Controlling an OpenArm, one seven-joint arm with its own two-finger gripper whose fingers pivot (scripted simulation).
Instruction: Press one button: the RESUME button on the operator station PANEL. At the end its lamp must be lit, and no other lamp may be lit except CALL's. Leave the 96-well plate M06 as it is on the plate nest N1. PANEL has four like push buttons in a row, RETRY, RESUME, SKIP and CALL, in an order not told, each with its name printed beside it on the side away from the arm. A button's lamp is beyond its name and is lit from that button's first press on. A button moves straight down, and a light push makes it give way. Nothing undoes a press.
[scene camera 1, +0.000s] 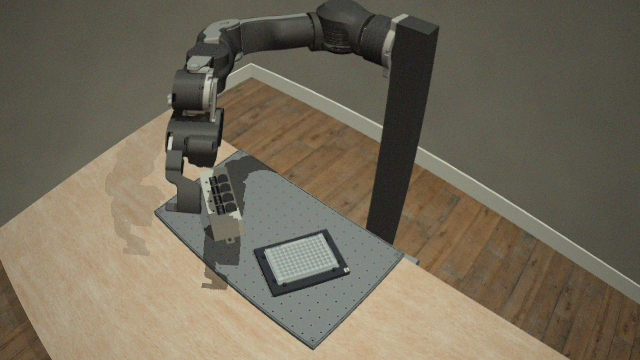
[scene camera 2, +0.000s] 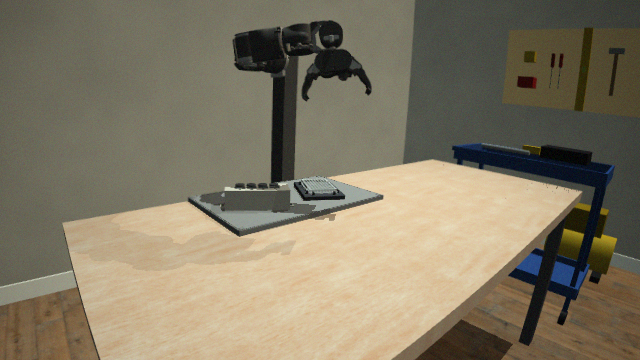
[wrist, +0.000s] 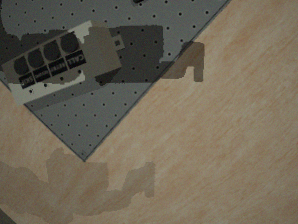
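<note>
Visible in the pictures: a beige operator station panel, an arm's dark post, a 96-well plate M06, a black nest N1 and the gripper. Scene camera 2 shows the gripper as well.
</note>
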